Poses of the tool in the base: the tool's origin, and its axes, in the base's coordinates. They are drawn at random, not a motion.
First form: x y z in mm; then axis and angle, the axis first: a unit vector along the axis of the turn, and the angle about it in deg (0 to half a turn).
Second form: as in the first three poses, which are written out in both.
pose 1, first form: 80.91 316.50 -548.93 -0.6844 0.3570 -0.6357 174.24
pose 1, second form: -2.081 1.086 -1.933 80.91 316.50 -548.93
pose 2, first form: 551.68 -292.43 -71.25 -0.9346 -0.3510 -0.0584 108.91
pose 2, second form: -1.776 -0.667 -0.111 551.68 -292.43 -71.25
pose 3, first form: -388.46 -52.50 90.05 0.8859 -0.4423 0.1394 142.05
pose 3, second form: 2.196 -1.097 0.346 -388.46 -52.50 90.05
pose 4, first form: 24.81 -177.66 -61.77 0.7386 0.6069 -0.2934 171.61
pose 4, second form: 2.212 1.818 -0.879 24.81 -177.66 -61.77
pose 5, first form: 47.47 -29.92 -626.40 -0.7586 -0.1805 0.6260 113.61
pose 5, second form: -1.504 -0.358 1.241 47.47 -29.92 -626.40
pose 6, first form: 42.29 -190.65 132.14 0.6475 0.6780 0.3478 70.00
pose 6, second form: 0.791 0.828 0.425 42.29 -190.65 132.14
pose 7, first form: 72.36 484.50 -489.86 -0.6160 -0.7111 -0.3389 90.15
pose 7, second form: -0.969 -1.119 -0.533 72.36 484.50 -489.86
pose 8, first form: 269.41 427.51 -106.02 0.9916 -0.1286 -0.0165 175.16
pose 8, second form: 3.031 -0.393 -0.050 269.41 427.51 -106.02
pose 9, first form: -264.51 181.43 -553.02 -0.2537 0.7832 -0.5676 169.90
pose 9, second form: -0.752 2.323 -1.683 -264.51 181.43 -553.02
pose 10, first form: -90.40 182.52 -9.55 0.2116 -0.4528 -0.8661 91.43
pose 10, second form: 0.338 -0.723 -1.382 -90.40 182.52 -9.55
